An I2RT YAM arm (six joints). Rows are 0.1 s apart.
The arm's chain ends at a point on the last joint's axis. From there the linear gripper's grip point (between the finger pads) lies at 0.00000 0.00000 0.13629 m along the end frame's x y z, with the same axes.
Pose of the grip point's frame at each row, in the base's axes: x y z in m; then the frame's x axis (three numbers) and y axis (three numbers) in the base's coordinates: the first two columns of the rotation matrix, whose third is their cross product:
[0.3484, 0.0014, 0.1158, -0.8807, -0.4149, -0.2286, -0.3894, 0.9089, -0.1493]
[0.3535, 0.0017, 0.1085, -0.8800, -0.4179, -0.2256, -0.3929, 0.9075, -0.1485]
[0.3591, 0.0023, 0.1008, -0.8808, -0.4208, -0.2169, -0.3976, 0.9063, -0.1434]
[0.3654, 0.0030, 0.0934, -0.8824, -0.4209, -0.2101, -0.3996, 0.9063, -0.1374]
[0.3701, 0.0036, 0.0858, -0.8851, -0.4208, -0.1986, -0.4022, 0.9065, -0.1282]
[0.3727, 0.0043, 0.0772, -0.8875, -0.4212, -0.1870, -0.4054, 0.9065, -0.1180]
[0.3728, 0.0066, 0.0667, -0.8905, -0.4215, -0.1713, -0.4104, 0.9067, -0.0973]
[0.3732, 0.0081, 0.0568, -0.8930, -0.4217, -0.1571, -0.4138, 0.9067, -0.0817]
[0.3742, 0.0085, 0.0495, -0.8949, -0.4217, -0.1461, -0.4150, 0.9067, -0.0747]
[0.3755, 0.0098, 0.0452, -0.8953, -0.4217, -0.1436, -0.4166, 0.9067, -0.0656]
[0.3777, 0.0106, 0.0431, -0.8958, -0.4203, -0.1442, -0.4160, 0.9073, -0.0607]
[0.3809, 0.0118, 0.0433, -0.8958, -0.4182, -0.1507, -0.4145, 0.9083, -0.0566]
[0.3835, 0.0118, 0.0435, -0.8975, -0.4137, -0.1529, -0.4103, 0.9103, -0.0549]
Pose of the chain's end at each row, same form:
[0.3116, 0.0072, 0.2469, -0.8807, -0.4149, -0.2286, -0.3894, 0.9089, -0.1493]
[0.3171, 0.0074, 0.2397, -0.8800, -0.4179, -0.2256, -0.3929, 0.9075, -0.1485]
[0.3241, 0.0078, 0.2324, -0.8808, -0.4208, -0.2169, -0.3976, 0.9063, -0.1434]
[0.3316, 0.0081, 0.2253, -0.8824, -0.4209, -0.2101, -0.3996, 0.9063, -0.1374]
[0.3382, 0.0082, 0.2182, -0.8851, -0.4208, -0.1986, -0.4022, 0.9065, -0.1282]
[0.3428, 0.0082, 0.2101, -0.8875, -0.4212, -0.1870, -0.4054, 0.9065, -0.1180]
[0.3460, 0.0088, 0.2003, -0.8905, -0.4215, -0.1713, -0.4104, 0.9067, -0.0973]
[0.3491, 0.0092, 0.1909, -0.8930, -0.4217, -0.1571, -0.4138, 0.9067, -0.0817]
[0.3519, 0.0093, 0.1839, -0.8949, -0.4217, -0.1461, -0.4150, 0.9067, -0.0747]
[0.3540, 0.0097, 0.1798, -0.8953, -0.4217, -0.1436, -0.4166, 0.9067, -0.0656]
[0.3564, 0.0098, 0.1777, -0.8958, -0.4203, -0.1442, -0.4160, 0.9073, -0.0607]
[0.3590, 0.0102, 0.1778, -0.8958, -0.4182, -0.1507, -0.4145, 0.9083, -0.0566]
[0.3614, 0.0100, 0.1780, -0.8975, -0.4137, -0.1529, -0.4103, 0.9103, -0.0549]

